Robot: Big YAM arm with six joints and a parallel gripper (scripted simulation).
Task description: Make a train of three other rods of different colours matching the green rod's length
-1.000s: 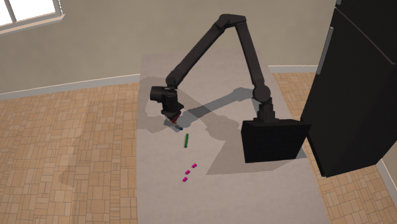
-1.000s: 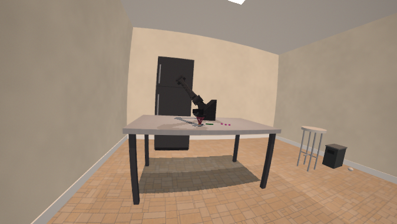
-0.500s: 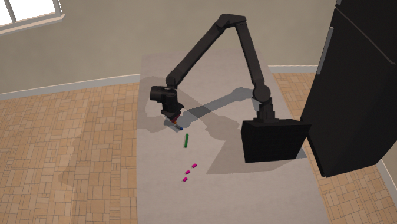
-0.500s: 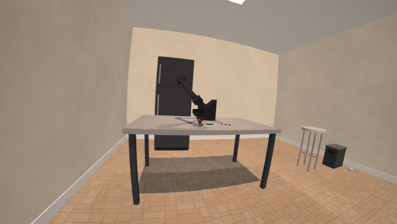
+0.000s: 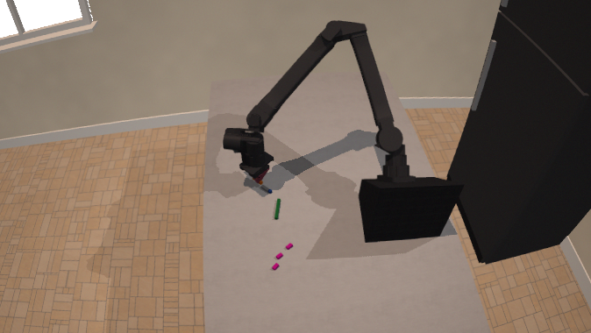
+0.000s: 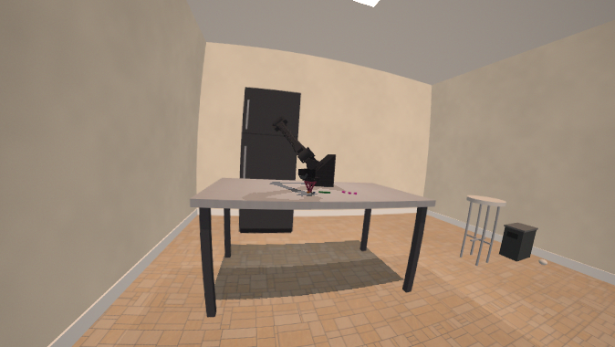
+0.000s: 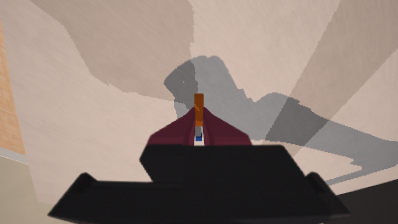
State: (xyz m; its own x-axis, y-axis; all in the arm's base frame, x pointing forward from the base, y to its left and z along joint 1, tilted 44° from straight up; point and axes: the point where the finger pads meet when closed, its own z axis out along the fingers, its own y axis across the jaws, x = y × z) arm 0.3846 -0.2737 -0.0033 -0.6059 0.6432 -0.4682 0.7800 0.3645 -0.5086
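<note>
My gripper is now right at the orange rod. Round my hand: blue rod 30 mm behind, 40 mm to the left, 20 mm below; then green rod 50 mm behind, 120 mm to the left, 20 mm below; then grey rod 20 mm behind, 30 mm to the left, 20 mm below.
</note>
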